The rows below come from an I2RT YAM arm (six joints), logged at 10 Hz.
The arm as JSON. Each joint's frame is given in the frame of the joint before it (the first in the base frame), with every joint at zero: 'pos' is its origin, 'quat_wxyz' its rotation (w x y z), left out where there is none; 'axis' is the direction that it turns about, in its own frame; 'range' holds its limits. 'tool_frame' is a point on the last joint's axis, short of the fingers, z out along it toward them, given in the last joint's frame.
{
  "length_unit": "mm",
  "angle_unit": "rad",
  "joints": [
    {
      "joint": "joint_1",
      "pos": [
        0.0,
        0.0,
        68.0
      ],
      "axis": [
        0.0,
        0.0,
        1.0
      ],
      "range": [
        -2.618,
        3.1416
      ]
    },
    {
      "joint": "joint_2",
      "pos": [
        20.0,
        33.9,
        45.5
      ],
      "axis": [
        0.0,
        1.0,
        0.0
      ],
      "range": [
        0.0,
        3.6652
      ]
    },
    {
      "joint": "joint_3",
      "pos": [
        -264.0,
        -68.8,
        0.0
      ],
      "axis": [
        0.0,
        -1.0,
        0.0
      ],
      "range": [
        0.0,
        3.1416
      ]
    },
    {
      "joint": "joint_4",
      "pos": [
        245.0,
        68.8,
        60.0
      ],
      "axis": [
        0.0,
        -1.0,
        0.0
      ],
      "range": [
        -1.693,
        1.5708
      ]
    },
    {
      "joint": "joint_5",
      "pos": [
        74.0,
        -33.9,
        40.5
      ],
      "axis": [
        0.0,
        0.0,
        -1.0
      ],
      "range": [
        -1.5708,
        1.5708
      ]
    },
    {
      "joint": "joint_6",
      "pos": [
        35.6,
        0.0,
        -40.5
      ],
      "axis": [
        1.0,
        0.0,
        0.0
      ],
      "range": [
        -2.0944,
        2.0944
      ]
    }
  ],
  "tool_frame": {
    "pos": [
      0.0,
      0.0,
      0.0
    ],
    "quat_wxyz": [
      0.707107,
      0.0,
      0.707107,
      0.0
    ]
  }
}
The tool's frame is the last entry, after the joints.
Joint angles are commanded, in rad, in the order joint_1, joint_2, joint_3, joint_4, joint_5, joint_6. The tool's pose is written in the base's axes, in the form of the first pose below.
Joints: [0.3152, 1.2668, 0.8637, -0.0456, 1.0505, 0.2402]
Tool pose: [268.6, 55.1, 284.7], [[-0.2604, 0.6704, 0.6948], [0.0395, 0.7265, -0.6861], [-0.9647, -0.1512, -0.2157]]
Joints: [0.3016, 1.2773, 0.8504, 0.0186, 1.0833, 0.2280]
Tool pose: [271.6, 51.6, 283.4], [[-0.2258, 0.7044, 0.6729], [0.0407, 0.6970, -0.7159], [-0.9733, -0.1343, -0.1860]]
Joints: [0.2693, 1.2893, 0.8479, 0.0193, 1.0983, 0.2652]
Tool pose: [274.6, 42.9, 279.7], [[-0.2076, 0.7423, 0.6371], [0.0664, 0.6605, -0.7479], [-0.9760, -0.1129, -0.1864]]
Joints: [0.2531, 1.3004, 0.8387, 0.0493, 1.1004, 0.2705]
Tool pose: [277.2, 38.9, 276.4], [[-0.1930, 0.7562, 0.6252], [0.0752, 0.6467, -0.7590], [-0.9783, -0.0995, -0.1817]]
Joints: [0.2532, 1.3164, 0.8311, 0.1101, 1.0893, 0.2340]
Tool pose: [281.4, 40.2, 274.6], [[-0.1869, 0.7460, 0.6392], [0.0626, 0.6584, -0.7501], [-0.9804, -0.1002, -0.1697]]
